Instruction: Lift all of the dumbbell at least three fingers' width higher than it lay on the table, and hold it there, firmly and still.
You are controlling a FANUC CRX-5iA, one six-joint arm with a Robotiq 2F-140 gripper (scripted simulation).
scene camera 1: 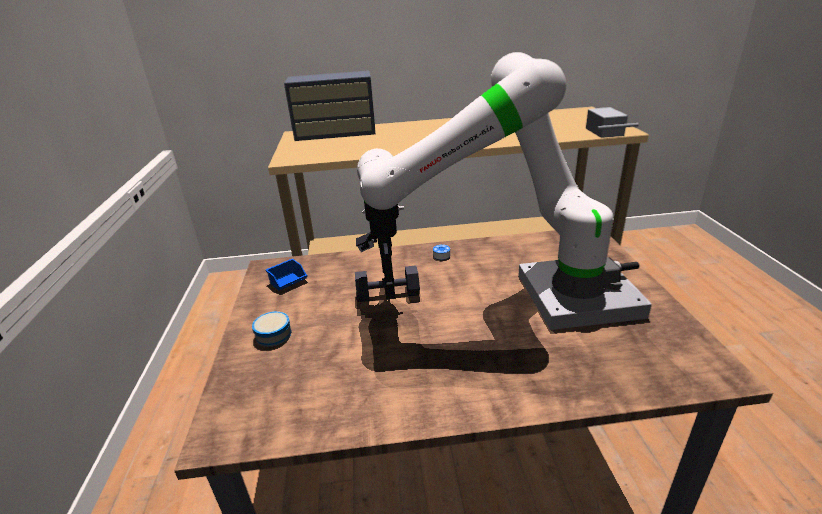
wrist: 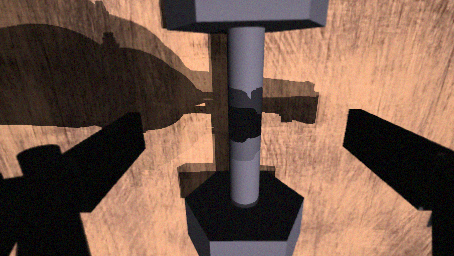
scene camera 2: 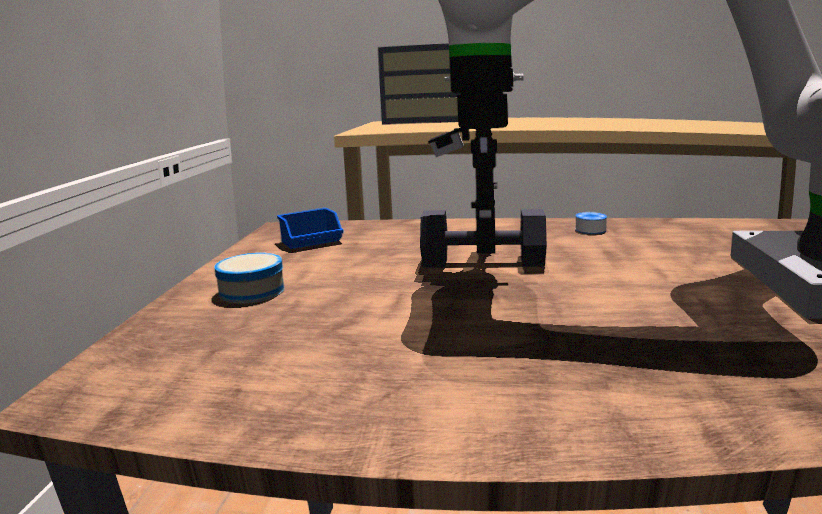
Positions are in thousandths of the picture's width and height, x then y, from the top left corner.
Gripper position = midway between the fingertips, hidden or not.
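My gripper in scene camera 1 (473,554). Blue bin in scene camera 1 (353,526). My gripper in the wrist view (536,506). Blue bin out of frame in the wrist view. My gripper in scene camera 2 (592,466). Blue bin in scene camera 2 (389,429).
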